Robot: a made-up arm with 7 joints. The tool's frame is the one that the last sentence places.
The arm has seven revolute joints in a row. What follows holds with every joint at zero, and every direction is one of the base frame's.
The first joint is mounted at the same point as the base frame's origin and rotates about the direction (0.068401, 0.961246, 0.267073), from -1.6 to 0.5 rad.
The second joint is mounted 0.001 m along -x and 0.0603 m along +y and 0.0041 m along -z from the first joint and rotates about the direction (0.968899, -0.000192, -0.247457), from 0 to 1.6 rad.
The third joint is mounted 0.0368 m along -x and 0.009 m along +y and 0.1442 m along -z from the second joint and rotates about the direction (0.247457, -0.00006, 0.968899), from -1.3 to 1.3 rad.
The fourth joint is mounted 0.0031 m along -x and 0.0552 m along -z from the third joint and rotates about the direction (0.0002, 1, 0.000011), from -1.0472 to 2.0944 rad.
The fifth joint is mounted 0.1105 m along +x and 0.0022 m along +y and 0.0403 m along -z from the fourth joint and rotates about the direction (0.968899, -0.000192, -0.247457), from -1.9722 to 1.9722 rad.
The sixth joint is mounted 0.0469 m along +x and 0.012 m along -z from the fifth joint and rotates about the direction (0.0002, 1, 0.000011), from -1.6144 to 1.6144 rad.
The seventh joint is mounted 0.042 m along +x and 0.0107 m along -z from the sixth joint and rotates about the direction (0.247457, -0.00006, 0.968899), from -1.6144 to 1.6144 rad.
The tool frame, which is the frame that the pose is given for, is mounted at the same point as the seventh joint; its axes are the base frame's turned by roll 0, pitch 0.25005 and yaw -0.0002 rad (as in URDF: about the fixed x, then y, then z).
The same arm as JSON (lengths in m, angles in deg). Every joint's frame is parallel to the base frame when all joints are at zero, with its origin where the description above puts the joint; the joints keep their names.
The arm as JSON. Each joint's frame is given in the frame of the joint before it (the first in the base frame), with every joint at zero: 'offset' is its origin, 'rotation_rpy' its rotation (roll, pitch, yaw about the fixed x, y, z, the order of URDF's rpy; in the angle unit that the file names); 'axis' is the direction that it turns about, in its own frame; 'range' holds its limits. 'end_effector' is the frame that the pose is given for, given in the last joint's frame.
{"length_unit": "m", "angle_unit": "deg", "chain": [{"id": "joint 1", "offset": [0.0, 0.0, 0.0], "rotation_rpy": [0.0, 0.0, 0.0], "axis": [0.068403, 0.961235, 0.26711], "range": [-91.67, 28.65]}, {"id": "joint 2", "offset": [-0.001, 0.0603, -0.0041], "rotation_rpy": [0.0, 0.0, 0.0], "axis": [0.968889, -0.0002, -0.247497], "range": [0.0, 91.67]}, {"id": "joint 3", "offset": [-0.0368, 0.009, -0.1442], "rotation_rpy": [0.0, 0.0, 0.0], "axis": [0.247497, -0.0001, 0.968889], "range": [-74.48, 74.48]}, {"id": "joint 4", "offset": [-0.0031, 0.0, -0.0552], "rotation_rpy": [0.0, 0.0, 0.0], "axis": [0.0002, 1.0, 0.0], "range": [-60.0, 120.0]}, {"id": "joint 5", "offset": [0.1105, 0.0022, -0.0403], "rotation_rpy": [0.0, 0.0, 0.0], "axis": [0.968889, -0.0002, -0.247497], "range": [-113.0, 113.0]}, {"id": "joint 6", "offset": [0.0469, 0.0, -0.012], "rotation_rpy": [0.0, 0.0, 0.0], "axis": [0.0002, 1.0, 0.0], "range": [-92.5, 92.5]}, {"id": "joint 7", "offset": [0.042, 0.0, -0.0107], "rotation_rpy": [0.0, 0.0, 0.0], "axis": [0.247497, -0.0001, 0.968889], "range": [-92.5, 92.5]}], "end_effector": {"offset": [0.0, 0.0, 0.0], "rotation_rpy": [0.0, 14.33, -0.01]}}
